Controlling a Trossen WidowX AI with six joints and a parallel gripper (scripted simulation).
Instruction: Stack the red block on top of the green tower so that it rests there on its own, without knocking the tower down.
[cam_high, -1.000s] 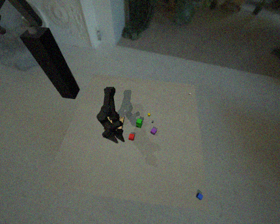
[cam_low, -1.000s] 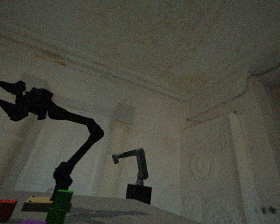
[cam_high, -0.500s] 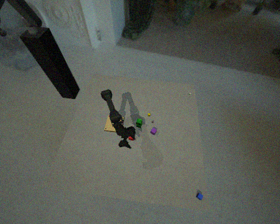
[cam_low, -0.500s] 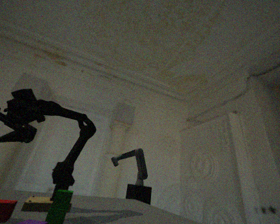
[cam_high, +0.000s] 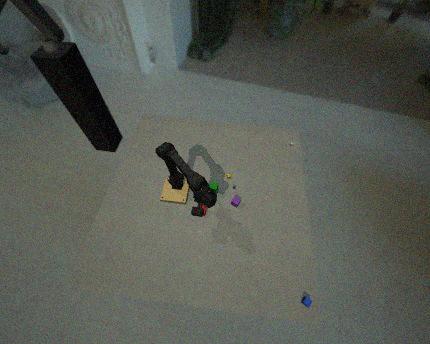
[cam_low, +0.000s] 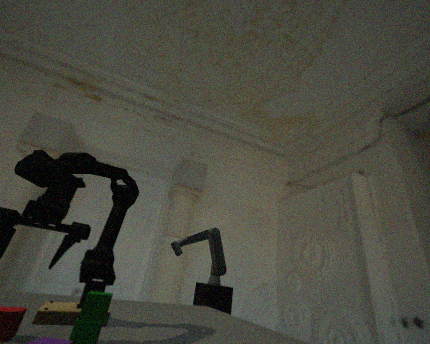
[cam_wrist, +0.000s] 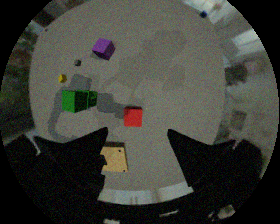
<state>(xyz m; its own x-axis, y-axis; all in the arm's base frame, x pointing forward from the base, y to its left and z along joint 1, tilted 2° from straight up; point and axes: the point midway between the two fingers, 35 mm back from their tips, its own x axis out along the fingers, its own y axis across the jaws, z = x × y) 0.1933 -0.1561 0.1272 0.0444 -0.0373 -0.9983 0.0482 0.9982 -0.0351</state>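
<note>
Right now my gripper tip is 10 cm above the red block, 1 cm to the right of it and 1 cm past it. From my gripper tip the other things lie so: purple block 19 cm ahead, 10 cm to the left, 10 cm below; small yellow piece 29 cm to the left, 13 cm ahead, 11 cm below; small grey piece 21 cm to the left, 18 cm ahead, 11 cm below.
</note>
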